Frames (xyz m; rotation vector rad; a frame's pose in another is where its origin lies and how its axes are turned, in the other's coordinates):
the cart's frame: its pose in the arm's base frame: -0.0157 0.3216 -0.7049 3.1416 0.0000 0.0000
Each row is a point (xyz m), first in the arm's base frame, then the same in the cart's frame.
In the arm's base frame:
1: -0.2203 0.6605 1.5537
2: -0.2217 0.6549 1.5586
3: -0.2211 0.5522 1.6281
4: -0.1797 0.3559 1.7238
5: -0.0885 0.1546 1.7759
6: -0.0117 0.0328 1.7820
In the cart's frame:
1: -0.2046 -0.3389 -2.2586
2: -0.2060 -0.3333 -2.2635
3: -0.2054 -0.2306 -2.3330
4: -0.1640 -0.0343 -2.4287
5: -0.0728 0.1670 -2.4808
6: 0.0040 0.2888 -2.4869

